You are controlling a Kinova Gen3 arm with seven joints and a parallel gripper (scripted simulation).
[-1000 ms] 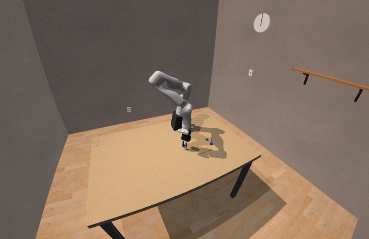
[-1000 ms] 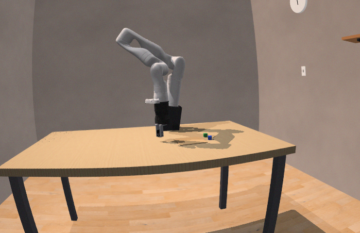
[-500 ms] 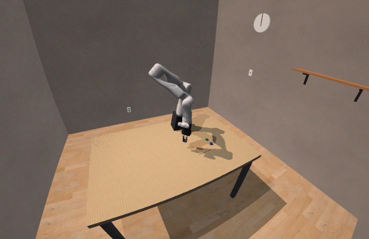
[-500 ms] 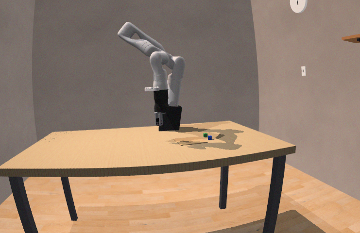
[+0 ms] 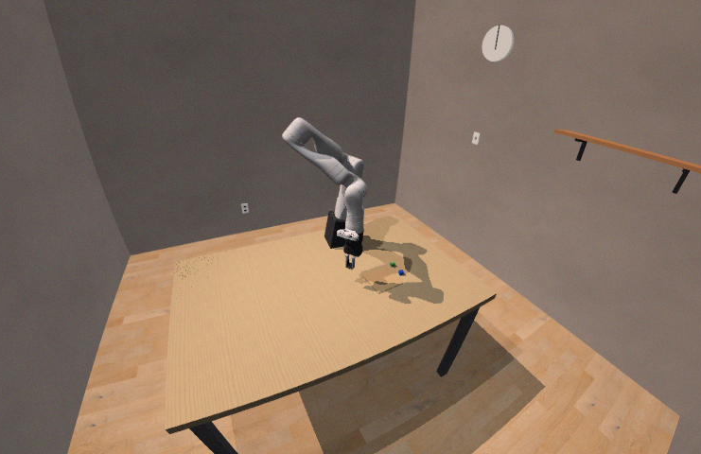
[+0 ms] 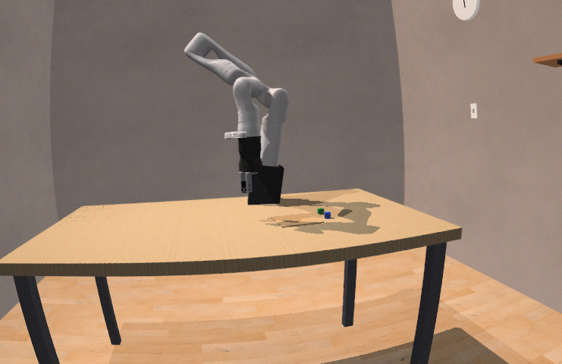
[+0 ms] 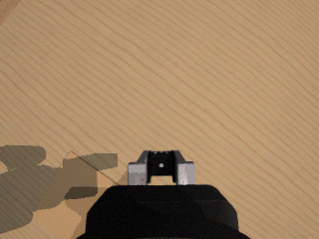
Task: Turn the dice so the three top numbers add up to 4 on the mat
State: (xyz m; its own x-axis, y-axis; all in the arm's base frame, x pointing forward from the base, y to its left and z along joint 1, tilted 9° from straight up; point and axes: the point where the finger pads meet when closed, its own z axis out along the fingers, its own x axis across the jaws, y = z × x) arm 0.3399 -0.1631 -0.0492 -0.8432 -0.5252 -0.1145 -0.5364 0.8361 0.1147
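Now: hand 150 mm to the right of the tan mat, 120 mm above it and 50 mm short of it. From my hand the other things lie so: black die 10 mm below; blue die 260 mm to the left, 110 mm below, 70 mm ahead; green die 270 mm to the left, 110 mm below, 10 mm behind.
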